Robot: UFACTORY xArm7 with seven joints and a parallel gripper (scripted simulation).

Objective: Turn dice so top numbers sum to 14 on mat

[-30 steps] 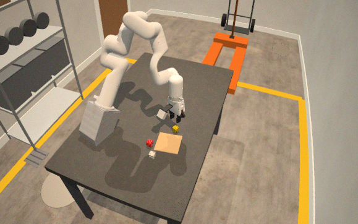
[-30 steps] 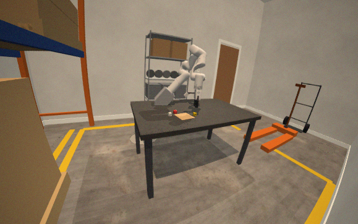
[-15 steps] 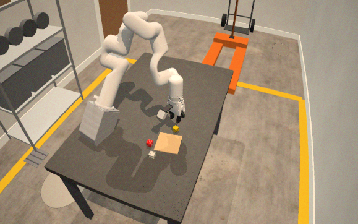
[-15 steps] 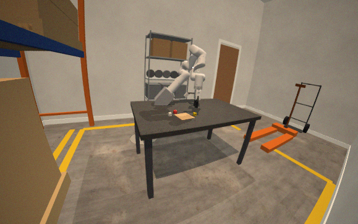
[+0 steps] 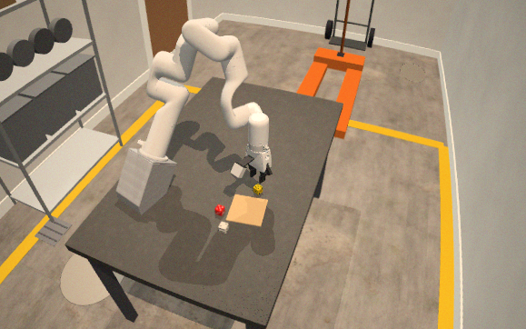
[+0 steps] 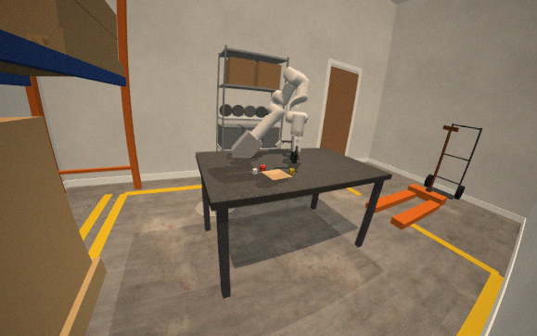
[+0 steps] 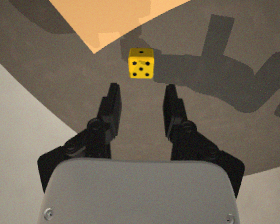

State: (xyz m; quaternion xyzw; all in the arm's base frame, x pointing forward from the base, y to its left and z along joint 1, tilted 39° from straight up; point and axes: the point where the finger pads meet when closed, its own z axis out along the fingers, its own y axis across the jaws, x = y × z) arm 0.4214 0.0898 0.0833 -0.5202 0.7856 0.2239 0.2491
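The yellow die is 80 mm below my hand. From my hand the other things lie so: mat (110 mm to the right, 90 mm below); then red die (170 mm to the right, 90 mm behind, 80 mm below); then white die (240 mm to the right, 80 mm below, 40 mm behind).
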